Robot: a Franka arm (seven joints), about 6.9 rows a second.
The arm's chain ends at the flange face. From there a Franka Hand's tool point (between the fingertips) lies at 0.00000 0.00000 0.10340 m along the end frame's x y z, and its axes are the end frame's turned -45 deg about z.
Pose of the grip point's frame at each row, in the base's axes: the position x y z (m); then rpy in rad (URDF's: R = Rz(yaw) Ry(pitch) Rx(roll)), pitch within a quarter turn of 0, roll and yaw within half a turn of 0:
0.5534 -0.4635 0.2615 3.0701 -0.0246 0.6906
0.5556 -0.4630 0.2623 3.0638 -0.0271 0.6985
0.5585 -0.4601 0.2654 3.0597 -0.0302 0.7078
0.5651 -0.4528 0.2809 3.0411 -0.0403 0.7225
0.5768 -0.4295 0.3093 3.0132 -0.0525 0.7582
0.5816 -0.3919 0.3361 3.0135 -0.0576 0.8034
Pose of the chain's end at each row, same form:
0.5467 -0.4594 0.3646 3.1084 -0.0679 -0.0946
0.5483 -0.4586 0.3653 3.1057 -0.0742 -0.0866
0.5506 -0.4557 0.3684 3.1050 -0.0793 -0.0774
0.5551 -0.4478 0.3837 3.0990 -0.0995 -0.0628
0.5638 -0.4236 0.4117 3.0878 -0.1279 -0.0271
0.5680 -0.3870 0.4385 3.0917 -0.1313 0.0176

